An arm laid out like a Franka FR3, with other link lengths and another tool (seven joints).
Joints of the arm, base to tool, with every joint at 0 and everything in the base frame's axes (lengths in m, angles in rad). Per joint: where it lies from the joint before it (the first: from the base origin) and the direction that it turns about. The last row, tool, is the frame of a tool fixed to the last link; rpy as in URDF.
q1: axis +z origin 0 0 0.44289
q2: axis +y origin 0 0 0
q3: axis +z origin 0 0 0.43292
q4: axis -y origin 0.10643 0 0
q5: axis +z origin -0.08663 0 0.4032
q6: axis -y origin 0 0 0
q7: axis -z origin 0.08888 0 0
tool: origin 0.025 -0.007 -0.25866 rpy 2.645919 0 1.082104
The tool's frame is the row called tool.
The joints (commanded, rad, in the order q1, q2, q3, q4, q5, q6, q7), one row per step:
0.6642 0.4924 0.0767 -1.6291 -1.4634 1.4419 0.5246
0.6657 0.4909 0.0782 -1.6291 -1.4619 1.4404 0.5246
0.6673 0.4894 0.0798 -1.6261 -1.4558 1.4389 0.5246
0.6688 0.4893 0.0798 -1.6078 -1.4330 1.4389 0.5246
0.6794 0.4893 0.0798 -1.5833 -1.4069 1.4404 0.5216
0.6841 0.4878 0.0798 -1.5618 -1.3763 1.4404 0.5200
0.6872 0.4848 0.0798 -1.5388 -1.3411 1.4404 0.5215
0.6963 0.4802 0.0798 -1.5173 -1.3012 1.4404 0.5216
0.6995 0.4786 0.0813 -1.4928 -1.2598 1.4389 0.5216
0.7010 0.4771 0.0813 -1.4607 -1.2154 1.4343 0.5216
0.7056 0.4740 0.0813 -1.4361 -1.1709 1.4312 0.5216
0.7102 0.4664 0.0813 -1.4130 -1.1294 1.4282 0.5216
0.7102 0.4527 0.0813 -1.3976 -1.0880 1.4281 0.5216
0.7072 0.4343 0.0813 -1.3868 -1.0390 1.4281 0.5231
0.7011 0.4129 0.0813 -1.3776 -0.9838 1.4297 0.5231
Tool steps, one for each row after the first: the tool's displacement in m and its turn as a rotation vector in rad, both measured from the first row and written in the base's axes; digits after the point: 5 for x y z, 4 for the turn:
-0.00129 0.00143 0.00083 0.0017 -0.0002 0.0008
-0.00274 0.00296 0.00193 0.0083 0.0001 -0.0008
-0.00324 0.00435 0.00485 0.0349 0.0000 -0.0115
-0.00584 0.01337 0.00939 0.0670 0.0007 -0.0131
-0.00813 0.01718 0.01285 0.1012 0.0039 -0.0234
-0.01056 0.01987 0.01706 0.1421 0.0054 -0.0372
-0.01599 0.02678 0.02060 0.1855 0.0119 -0.0462
-0.01969 0.03097 0.02279 0.2301 0.0200 -0.0609
-0.02247 0.03360 0.02794 0.2802 0.0243 -0.0812
-0.02741 0.03841 0.03079 0.3270 0.0341 -0.0964
-0.03290 0.04306 0.03710 0.3742 0.0406 -0.1085
-0.03835 0.04413 0.04448 0.4216 0.0478 -0.1215
-0.04518 0.04291 0.05166 0.4748 0.0583 -0.1393
-0.05242 0.04046 0.05899 0.5334 0.0728 -0.1590

